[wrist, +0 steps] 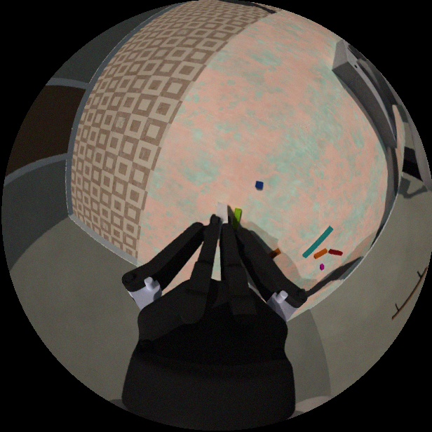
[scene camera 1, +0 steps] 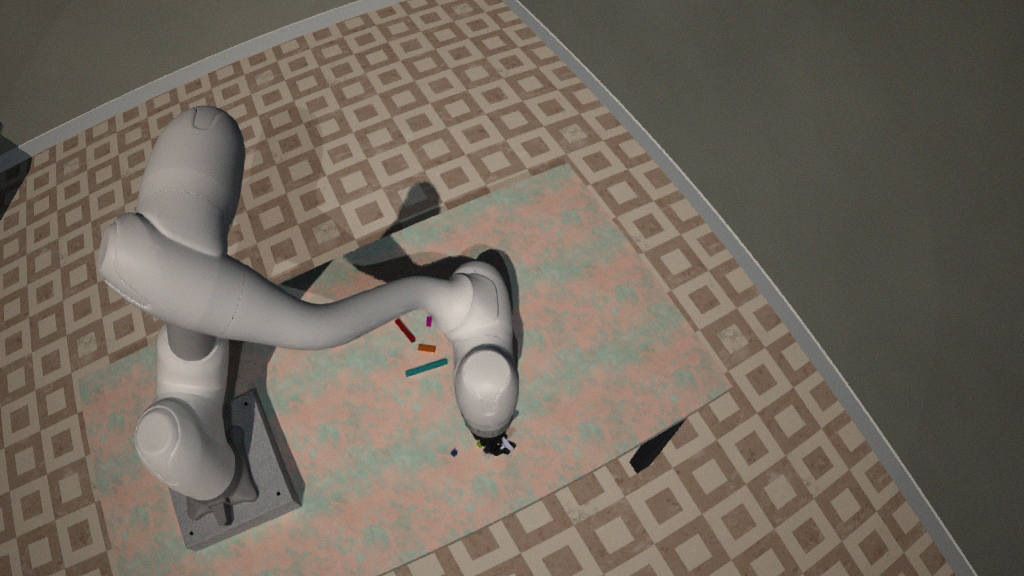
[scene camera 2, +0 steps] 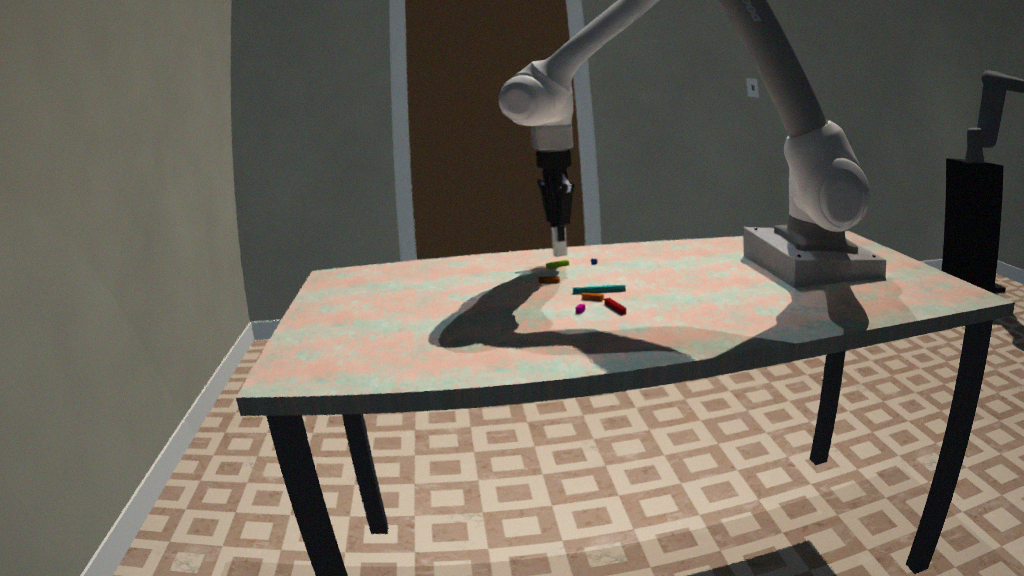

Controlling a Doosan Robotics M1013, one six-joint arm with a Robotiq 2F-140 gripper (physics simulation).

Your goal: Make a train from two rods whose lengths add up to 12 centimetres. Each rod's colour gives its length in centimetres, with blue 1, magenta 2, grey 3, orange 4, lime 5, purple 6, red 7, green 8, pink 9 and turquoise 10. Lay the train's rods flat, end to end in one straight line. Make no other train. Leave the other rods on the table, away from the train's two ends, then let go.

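Where they show: gripper, fingertip midpoint: (scene camera 1: 489, 453) (scene camera 2: 560, 255); arm's base, origin of the base link: (scene camera 1: 216, 473) (scene camera 2: 815, 241).
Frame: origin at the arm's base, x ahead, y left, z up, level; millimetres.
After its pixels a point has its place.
Note:
My gripper (scene camera 2: 559, 252) {z -41, x 603, y -141 mm} (wrist: 220, 209) is shut and empty, a little above the table, close beside a lime rod (scene camera 2: 557, 264) {z -50, x 612, y -98 mm} (wrist: 237, 216) that lies flat. A blue rod (scene camera 1: 453, 452) {z -46, x 531, y -110 mm} (scene camera 2: 593, 261) {z -49, x 534, y -105 mm} (wrist: 259, 185) lies apart from it. A turquoise rod (scene camera 1: 426, 368) {z -46, x 545, y 103 mm} (scene camera 2: 599, 289) {z -49, x 546, y 111 mm} (wrist: 318, 242) lies near an orange rod (scene camera 1: 426, 348) {z -46, x 562, y 151 mm} (scene camera 2: 592, 296) {z -48, x 564, y 158 mm} (wrist: 320, 253), a red rod (scene camera 1: 404, 330) {z -45, x 528, y 214 mm} (scene camera 2: 615, 306) {z -47, x 531, y 229 mm} (wrist: 335, 252) and a magenta rod (scene camera 1: 428, 321) {z -46, x 590, y 217 mm} (scene camera 2: 580, 308) {z -47, x 591, y 227 mm} (wrist: 322, 267). A second orange rod (scene camera 2: 549, 280) {z -50, x 635, y 24 mm} (wrist: 275, 253) lies in shadow, partly hidden by a finger in the wrist view.
The rods lie on a pink and green table (scene camera 1: 587, 286) {z -56, x 986, y 169 mm} (scene camera 2: 343, 358) {z -55, x 970, y 395 mm} (wrist: 225, 100). The arm's grey base block (scene camera 1: 286, 494) {z 13, x 154, y -99 mm} (scene camera 2: 837, 268) {z -23, x 12, y 157 mm} (wrist: 350, 67) stands on it. The arm's shadow crosses the table around the second orange rod.

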